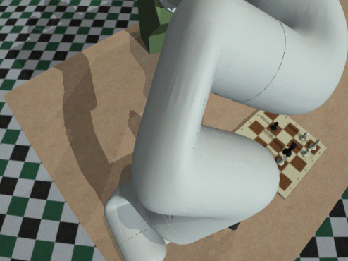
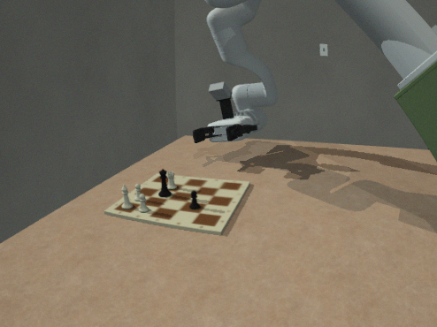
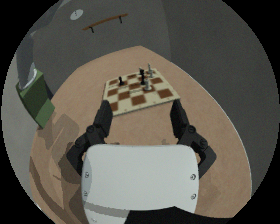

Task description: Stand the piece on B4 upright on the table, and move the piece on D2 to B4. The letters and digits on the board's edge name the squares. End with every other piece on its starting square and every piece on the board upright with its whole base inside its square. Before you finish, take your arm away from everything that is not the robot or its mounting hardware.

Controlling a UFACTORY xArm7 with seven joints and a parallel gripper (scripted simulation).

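Now: the black pawn 1 cm behind my hand, 23 cm to the left of it and 6 cm below it. The rest, counted from my hand: chessboard 3 cm ahead, 19 cm to the left, 8 cm below; white rook-like piece 6 cm ahead, 15 cm to the left, 6 cm below; black piece 6 cm ahead, 19 cm to the left, 5 cm below.
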